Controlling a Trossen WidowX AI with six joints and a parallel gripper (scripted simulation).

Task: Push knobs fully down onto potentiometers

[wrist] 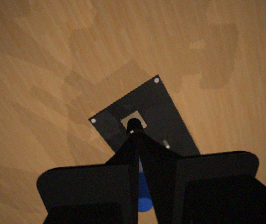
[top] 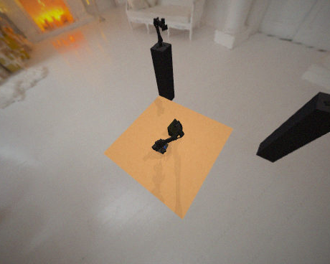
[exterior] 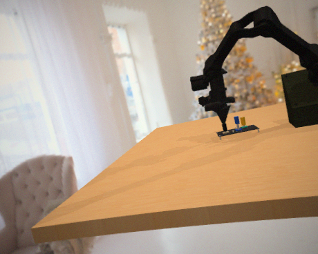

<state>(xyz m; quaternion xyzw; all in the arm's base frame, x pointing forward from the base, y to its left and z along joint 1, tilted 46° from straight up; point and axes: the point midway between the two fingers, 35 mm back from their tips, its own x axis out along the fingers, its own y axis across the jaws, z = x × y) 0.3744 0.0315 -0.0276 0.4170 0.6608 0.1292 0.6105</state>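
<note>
My gripper tip is 1 cm above the black knob. From my gripper tip the other things lie so: yellow knob (8 cm behind, 2 cm to the right).
</note>
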